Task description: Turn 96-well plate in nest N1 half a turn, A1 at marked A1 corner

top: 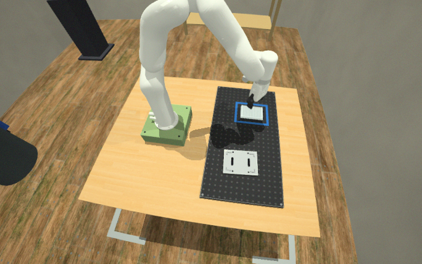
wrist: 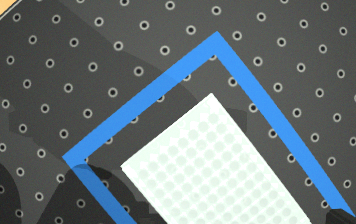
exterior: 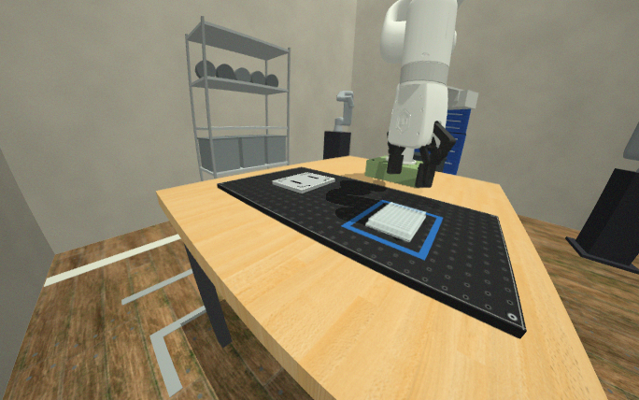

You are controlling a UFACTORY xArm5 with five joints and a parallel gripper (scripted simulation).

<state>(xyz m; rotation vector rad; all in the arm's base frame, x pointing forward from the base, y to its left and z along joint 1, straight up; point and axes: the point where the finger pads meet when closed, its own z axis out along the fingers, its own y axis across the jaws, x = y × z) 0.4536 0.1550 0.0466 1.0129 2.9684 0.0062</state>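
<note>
Right now the white 96-well plate is 9 cm below my hand. The rest, counted from my hand: plate nest N1: 32 cm to the right, 9 cm below, 5 cm behind.
</note>
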